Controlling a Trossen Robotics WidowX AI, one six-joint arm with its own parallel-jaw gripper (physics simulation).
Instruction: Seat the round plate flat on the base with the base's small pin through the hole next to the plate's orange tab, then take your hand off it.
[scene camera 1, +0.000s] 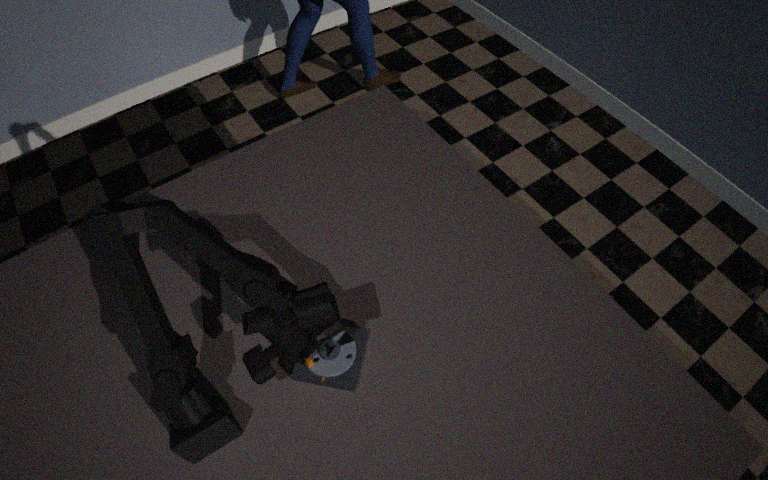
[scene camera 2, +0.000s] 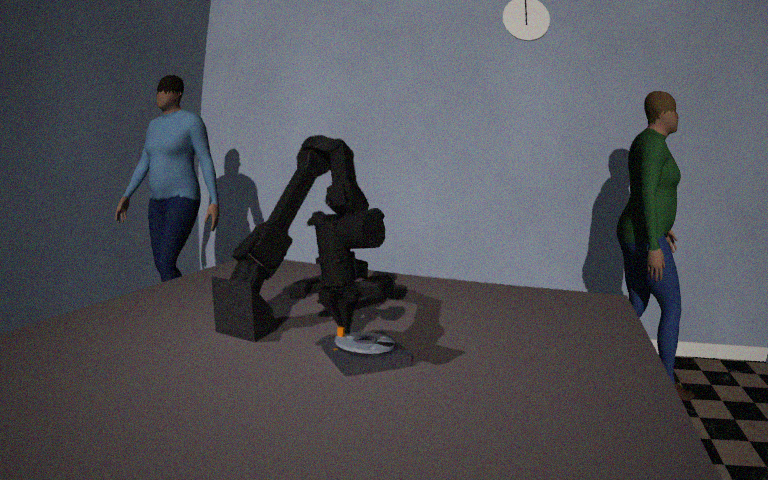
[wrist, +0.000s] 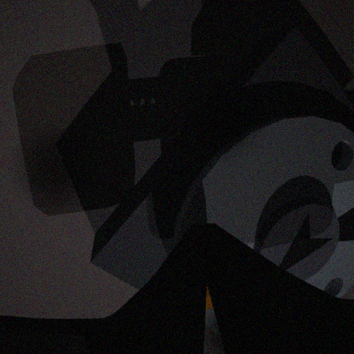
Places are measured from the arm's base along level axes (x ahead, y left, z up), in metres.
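Where they show: gripper, fingertip midpoint: (scene camera 1: 306, 355) (scene camera 2: 346, 333); arm's base at its link origin: (scene camera 1: 195, 421) (scene camera 2: 240, 292).
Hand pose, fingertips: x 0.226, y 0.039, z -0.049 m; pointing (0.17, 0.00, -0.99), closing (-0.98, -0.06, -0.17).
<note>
Things, the pixels of their centre, and the offset from my fingertips. "pt": a spot on its surface instead. Level surfaces: height alone.
- pale round plate at the middle of its body: (scene camera 2: 365, 337) (scene camera 1: 329, 349) dy -0.010, dx +0.044, dz +0.003 m
- dark square base at the middle of its body: (scene camera 2: 365, 348) (scene camera 1: 330, 353) dy -0.010, dx +0.044, dz -0.018 m
- dark hole at a spot on its surface: (scene camera 1: 314, 358) pt dy -0.010, dx +0.011, dz -0.006 m
- small orange mark at a spot on its surface: (scene camera 2: 335, 349) (scene camera 1: 323, 379) pt dy -0.054, dx +0.008, dz -0.013 m
- brown table at its surface level: dz -0.037 m
The pale round plate (scene camera 1: 339, 365) (scene camera 2: 365, 344) (wrist: 235, 175) lies on the dark square base (scene camera 1: 346, 383) (scene camera 2: 353, 366) (wrist: 130, 257); I cannot tell if it is fully flat. Its orange tab (scene camera 1: 309, 361) (scene camera 2: 340, 331) is at the side toward the arm, with a dark hole (scene camera 1: 315, 359) next to it. The small pin cannot be made out. A small orange mark (scene camera 1: 322, 379) (scene camera 2: 335, 349) shows on the base beside the plate. My gripper (scene camera 2: 347, 330) (wrist: 202, 234) is shut and empty, pointing down, its tips close beside the tab. Contact is unclear. An orange sliver shows through the narrow finger gap in the wrist view.
The arm's own base (scene camera 1: 206, 433) (scene camera 2: 233, 308) stands on the brown table (scene camera 1: 509, 367) (scene camera 2: 283, 424), to the left of the plate. Arm shadows fall across the table. A person in blue (scene camera 2: 172, 152) and a person in green (scene camera 2: 654, 186) stand beyond the table.
</note>
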